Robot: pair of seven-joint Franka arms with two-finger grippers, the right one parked.
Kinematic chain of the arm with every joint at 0, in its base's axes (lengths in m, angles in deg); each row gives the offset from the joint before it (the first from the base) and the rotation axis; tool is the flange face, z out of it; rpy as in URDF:
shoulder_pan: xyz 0 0 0.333 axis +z
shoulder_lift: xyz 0 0 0 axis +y
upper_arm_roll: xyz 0 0 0.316 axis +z
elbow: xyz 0.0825 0 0 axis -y
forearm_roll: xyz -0.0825 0 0.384 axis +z
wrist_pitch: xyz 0 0 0 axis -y
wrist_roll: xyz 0.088 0 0 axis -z
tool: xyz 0 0 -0.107 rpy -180 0 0
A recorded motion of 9 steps. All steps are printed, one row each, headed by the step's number.
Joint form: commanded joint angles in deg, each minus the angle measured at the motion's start. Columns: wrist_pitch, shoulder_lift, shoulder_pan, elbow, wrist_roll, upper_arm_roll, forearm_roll.
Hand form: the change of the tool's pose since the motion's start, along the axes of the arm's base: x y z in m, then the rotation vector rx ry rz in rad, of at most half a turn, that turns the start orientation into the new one. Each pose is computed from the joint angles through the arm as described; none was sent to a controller.
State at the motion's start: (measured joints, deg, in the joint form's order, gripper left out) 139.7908 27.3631 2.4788 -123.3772 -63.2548 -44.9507 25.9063
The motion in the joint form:
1: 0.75 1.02 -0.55 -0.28 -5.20 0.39 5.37
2: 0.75 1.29 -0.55 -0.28 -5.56 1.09 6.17
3: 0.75 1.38 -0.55 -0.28 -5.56 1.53 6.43
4: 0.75 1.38 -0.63 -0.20 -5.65 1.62 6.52
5: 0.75 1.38 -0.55 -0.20 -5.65 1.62 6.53
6: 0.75 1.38 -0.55 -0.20 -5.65 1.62 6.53
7: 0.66 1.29 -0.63 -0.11 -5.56 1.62 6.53
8: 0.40 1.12 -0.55 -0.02 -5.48 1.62 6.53
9: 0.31 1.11 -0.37 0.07 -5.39 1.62 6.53
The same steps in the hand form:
1: -0.0042 -0.0017 -0.0089 0.0226 -0.0373 0.0142
2: -0.0007 0.0033 -0.0131 0.0322 -0.0404 0.0203
3: 0.0016 0.0066 -0.0152 0.0372 -0.0412 0.0234
4: 0.0021 0.0064 -0.0150 0.0375 -0.0431 0.0242
5: 0.0027 0.0070 -0.0150 0.0376 -0.0432 0.0255
6: 0.0027 0.0070 -0.0150 0.0376 -0.0432 0.0255
7: 0.0028 0.0064 -0.0139 0.0381 -0.0453 0.0231
8: 0.0041 0.0072 -0.0126 0.0414 -0.0475 0.0236
9: 0.0058 0.0085 -0.0121 0.0419 -0.0480 0.0257

